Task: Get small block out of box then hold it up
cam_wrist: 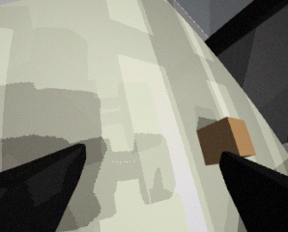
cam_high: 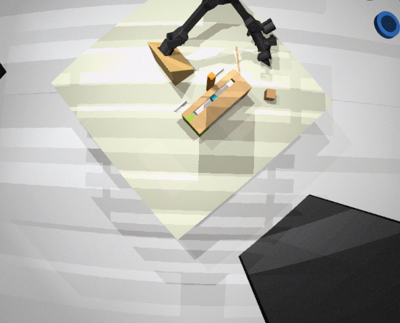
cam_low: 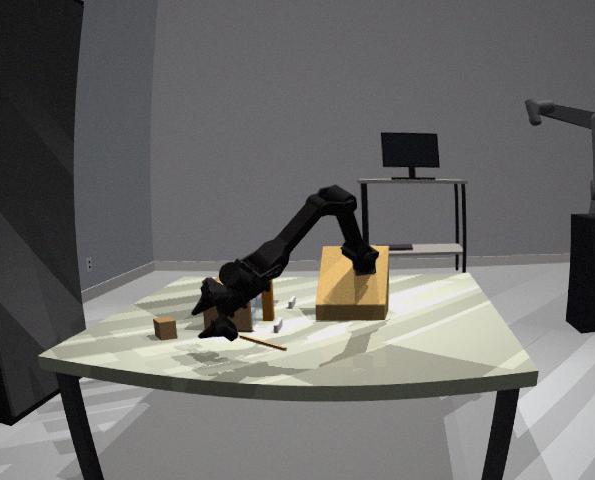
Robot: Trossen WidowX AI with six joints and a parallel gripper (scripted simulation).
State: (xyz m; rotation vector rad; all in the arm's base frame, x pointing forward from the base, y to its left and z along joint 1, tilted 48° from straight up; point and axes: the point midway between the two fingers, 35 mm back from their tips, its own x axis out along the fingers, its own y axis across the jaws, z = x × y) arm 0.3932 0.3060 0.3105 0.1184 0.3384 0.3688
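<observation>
Right now my gripper tip is 50 mm past the teal block, 400 mm to the left of it and 10 mm below it. Round my gripper tip: orange bar (120 mm behind, 370 mm to the right, 40 mm above); thin stick (150 mm behind, 100 mm to the right, 70 mm below); brown cube (140 mm ahead, 120 mm to the right, 50 mm below).
</observation>
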